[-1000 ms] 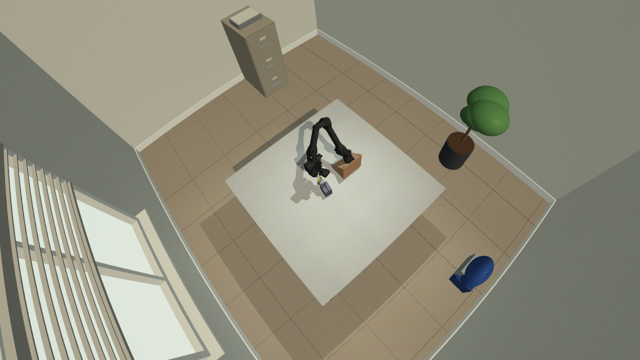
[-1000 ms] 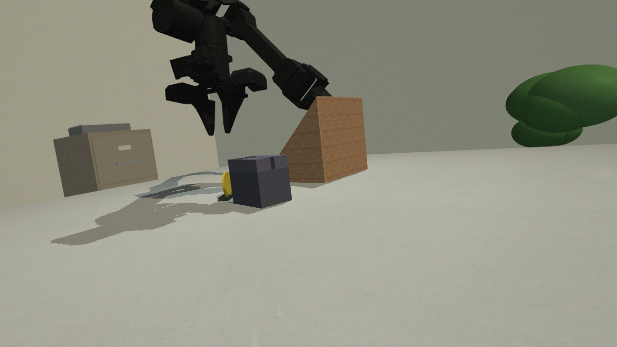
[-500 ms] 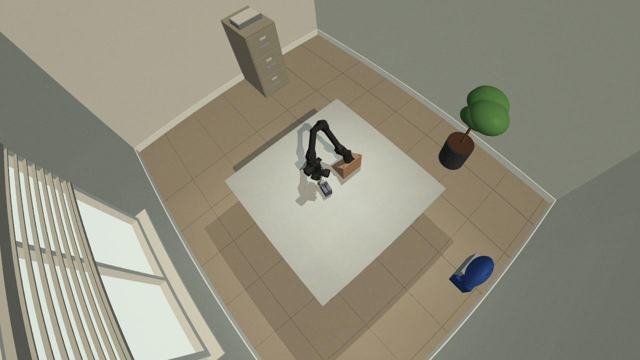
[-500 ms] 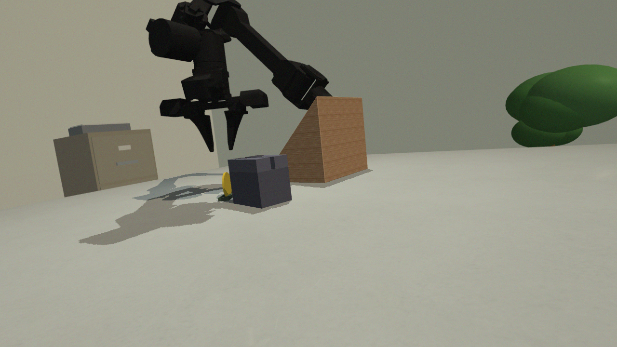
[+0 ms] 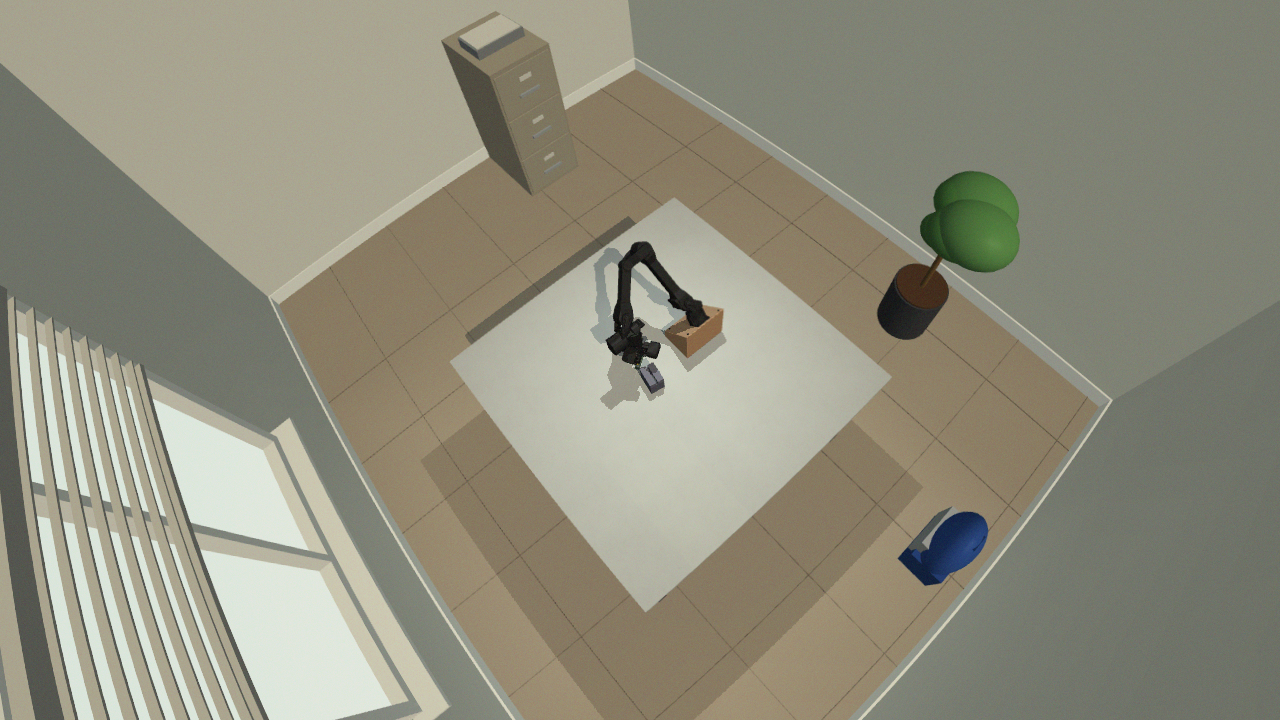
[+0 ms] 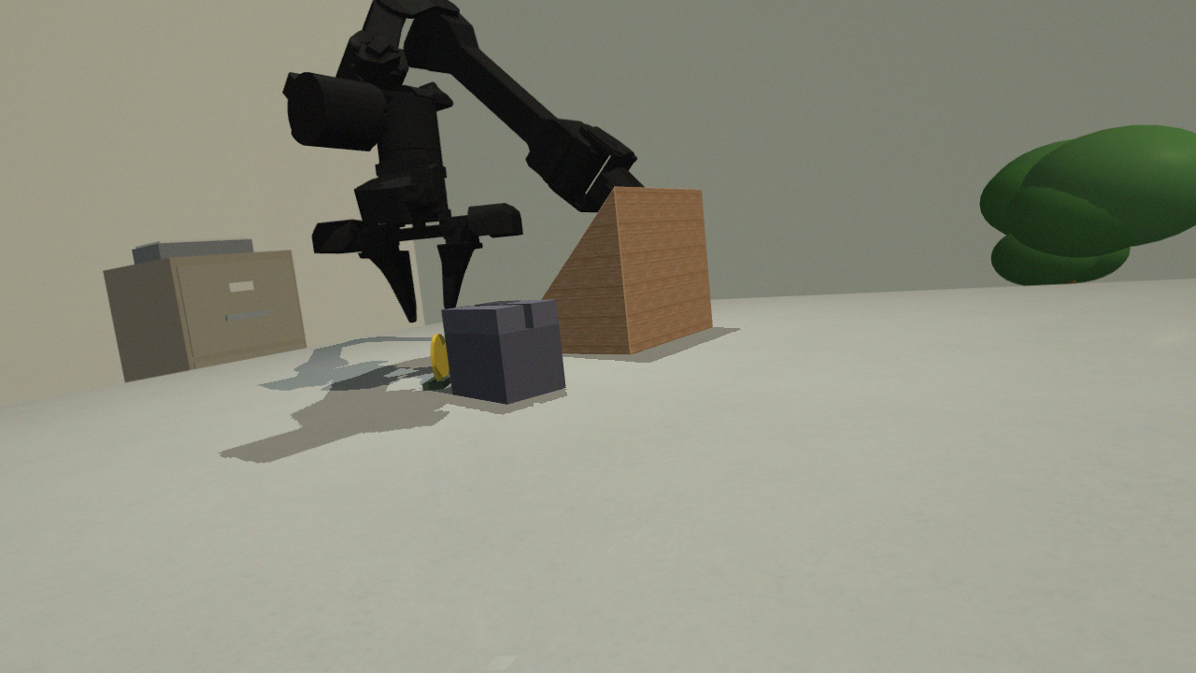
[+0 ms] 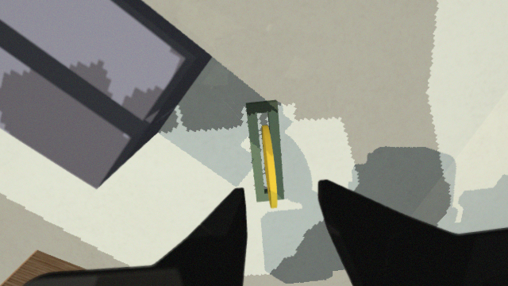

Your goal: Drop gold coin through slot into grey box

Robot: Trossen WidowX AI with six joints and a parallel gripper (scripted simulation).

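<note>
Now: gripper tip 4 cm above the gold coin.
</note>
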